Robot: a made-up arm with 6 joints. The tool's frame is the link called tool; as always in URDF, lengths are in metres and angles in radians. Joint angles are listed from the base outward. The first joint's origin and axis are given. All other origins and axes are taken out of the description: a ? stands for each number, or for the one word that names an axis. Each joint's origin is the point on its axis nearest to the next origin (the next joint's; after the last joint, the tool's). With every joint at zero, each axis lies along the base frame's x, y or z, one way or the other. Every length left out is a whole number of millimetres.
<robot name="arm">
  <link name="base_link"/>
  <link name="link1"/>
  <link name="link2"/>
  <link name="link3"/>
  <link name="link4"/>
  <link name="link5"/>
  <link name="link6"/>
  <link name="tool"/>
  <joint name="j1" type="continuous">
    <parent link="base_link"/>
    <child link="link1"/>
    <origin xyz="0 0 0.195" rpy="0 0 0"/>
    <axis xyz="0 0 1"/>
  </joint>
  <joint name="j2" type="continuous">
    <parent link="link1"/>
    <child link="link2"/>
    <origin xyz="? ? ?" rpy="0 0 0"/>
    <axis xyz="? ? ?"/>
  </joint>
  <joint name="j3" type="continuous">
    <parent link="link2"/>
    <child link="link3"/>
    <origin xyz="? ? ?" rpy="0 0 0"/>
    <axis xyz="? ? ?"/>
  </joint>
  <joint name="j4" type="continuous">
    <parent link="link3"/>
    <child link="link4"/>
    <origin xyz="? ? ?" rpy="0 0 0"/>
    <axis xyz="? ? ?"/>
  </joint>
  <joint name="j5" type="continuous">
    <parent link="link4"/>
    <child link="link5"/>
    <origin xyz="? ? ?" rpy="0 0 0"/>
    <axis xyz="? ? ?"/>
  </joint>
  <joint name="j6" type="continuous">
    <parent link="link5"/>
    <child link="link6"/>
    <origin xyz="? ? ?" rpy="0 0 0"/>
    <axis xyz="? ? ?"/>
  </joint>
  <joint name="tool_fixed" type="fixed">
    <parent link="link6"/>
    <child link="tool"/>
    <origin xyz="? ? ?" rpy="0 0 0"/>
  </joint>
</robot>
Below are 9 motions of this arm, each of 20 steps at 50 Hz.
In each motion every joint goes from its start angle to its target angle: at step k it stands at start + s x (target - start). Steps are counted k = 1, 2, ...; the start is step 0. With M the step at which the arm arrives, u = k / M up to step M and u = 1 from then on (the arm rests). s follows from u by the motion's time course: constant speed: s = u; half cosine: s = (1 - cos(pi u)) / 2; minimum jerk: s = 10 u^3 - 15 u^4 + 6 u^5.
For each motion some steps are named. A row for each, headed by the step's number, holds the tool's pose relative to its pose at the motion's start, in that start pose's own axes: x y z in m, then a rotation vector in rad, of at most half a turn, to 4 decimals.
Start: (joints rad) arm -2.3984 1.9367 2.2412 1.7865 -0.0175 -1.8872
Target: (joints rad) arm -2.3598 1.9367 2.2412 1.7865 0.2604 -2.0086
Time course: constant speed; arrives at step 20
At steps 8, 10, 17, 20:
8: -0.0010 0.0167 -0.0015 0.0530 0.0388 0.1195
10: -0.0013 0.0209 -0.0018 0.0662 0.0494 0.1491
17: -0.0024 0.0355 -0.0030 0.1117 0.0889 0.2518
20: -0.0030 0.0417 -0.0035 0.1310 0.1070 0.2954

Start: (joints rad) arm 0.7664 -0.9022 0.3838 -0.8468 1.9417 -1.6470
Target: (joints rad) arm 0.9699 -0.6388 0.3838 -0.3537 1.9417 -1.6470
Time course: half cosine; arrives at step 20
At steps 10, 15, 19, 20:
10: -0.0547 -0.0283 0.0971 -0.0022 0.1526 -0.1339
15: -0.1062 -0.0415 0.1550 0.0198 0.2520 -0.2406
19: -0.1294 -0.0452 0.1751 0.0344 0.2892 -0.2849
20: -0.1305 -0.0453 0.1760 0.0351 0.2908 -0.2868

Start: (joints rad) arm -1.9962 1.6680 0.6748 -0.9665 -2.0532 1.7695
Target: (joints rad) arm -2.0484 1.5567 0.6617 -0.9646 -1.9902 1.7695
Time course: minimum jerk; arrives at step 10
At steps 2, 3, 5, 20:
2: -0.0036 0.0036 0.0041 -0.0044 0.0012 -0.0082
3: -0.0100 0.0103 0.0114 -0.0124 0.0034 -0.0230
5: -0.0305 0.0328 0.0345 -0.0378 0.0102 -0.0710
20: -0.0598 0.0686 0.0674 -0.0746 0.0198 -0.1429

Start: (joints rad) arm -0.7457 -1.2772 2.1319 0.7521 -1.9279 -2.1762
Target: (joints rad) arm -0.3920 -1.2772 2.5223 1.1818 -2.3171 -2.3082
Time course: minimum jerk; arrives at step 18
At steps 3, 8, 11, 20:
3: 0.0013 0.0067 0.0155 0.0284 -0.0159 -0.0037
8: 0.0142 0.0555 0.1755 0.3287 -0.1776 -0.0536
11: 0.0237 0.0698 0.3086 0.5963 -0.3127 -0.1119
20: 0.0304 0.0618 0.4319 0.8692 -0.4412 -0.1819

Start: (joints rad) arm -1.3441 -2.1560 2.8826 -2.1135 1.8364 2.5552
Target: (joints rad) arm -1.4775 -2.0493 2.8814 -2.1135 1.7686 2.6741
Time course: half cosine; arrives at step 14
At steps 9, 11, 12, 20:
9: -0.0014 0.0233 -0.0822 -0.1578 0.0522 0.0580
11: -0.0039 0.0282 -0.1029 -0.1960 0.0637 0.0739
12: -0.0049 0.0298 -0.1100 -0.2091 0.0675 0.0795
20: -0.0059 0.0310 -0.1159 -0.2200 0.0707 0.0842

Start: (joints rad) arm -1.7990 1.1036 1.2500 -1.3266 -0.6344 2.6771
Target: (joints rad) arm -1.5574 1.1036 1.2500 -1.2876 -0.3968 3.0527
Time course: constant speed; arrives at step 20
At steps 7, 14, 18, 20:
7: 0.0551 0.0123 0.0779 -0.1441 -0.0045 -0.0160
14: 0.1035 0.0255 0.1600 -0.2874 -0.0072 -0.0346
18: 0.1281 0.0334 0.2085 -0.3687 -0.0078 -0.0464
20: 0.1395 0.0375 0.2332 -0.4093 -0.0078 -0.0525

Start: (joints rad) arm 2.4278 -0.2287 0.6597 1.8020 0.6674 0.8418
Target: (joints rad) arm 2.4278 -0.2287 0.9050 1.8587 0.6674 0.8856
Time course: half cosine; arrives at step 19
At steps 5, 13, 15, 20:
5: -0.0085 -0.0174 -0.0171 -0.0381 0.0245 -0.0094
13: -0.0469 -0.0854 -0.0756 -0.1819 0.1198 -0.0406
15: -0.0557 -0.0992 -0.0859 -0.2102 0.1391 -0.0460
20: -0.0635 -0.1113 -0.0945 -0.2348 0.1561 -0.0505

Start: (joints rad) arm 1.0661 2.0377 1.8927 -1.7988 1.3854 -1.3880
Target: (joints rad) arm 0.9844 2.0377 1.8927 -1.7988 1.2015 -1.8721
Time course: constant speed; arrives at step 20
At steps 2, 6, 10, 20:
2: 0.0088 0.0017 -0.0018 0.0504 0.0009 -0.0105
6: 0.0263 0.0053 -0.0054 0.1513 0.0012 -0.0316
10: 0.0437 0.0092 -0.0089 0.2522 -0.0004 -0.0528
20: 0.0871 0.0201 -0.0172 0.5045 -0.0127 -0.1057

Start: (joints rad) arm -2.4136 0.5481 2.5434 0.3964 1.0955 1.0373
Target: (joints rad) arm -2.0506 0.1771 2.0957 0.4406 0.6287 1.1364
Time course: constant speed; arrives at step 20
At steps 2, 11, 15, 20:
2: 0.0087 0.0100 -0.0082 -0.0056 0.0562 0.0361
11: 0.0455 0.0424 -0.0526 -0.0087 0.3007 0.2058
15: 0.0594 0.0503 -0.0761 0.0016 0.4040 0.2849
20: 0.0731 0.0547 -0.1081 0.0250 0.5272 0.3865

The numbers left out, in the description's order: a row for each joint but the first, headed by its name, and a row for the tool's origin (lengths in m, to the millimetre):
j2: xyz 0 0 0, axis 0 1 0
j3: xyz 0 0 0.573, axis 0 -1 0
j4: xyz 0.635 0 0, axis -1 0 0
j5: xyz 0 -0.186 0, axis 0 -1 0
j6: xyz 0 0 0, axis -1 0 0
tool: xyz 0 0 0

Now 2 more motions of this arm.
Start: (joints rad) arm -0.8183 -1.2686 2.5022 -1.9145 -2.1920 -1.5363
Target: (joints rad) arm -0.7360 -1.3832 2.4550 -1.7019 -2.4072 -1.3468
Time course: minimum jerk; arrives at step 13
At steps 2, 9, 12, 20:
2: -0.0035 0.0000 -0.0031 -0.0030 -0.0073 -0.0053
9: -0.0975 -0.0041 -0.0961 -0.0654 -0.1919 -0.1616
12: -0.1161 -0.0059 -0.1177 -0.0730 -0.2260 -0.1965
20: -0.1166 -0.0059 -0.1182 -0.0731 -0.2268 -0.1973

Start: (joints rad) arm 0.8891 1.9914 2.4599 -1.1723 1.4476 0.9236
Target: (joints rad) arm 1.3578 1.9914 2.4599 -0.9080 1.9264 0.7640
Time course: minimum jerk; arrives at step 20
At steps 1, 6, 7, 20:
1: -0.0005 0.0002 0.0001 0.0004 -0.0001 0.0000
6: -0.0738 0.0295 0.0199 0.0530 -0.0183 -0.0058
7: -0.1063 0.0418 0.0304 0.0776 -0.0262 -0.0089
20: -0.4359 0.1380 0.2018 0.3739 -0.0959 -0.0718

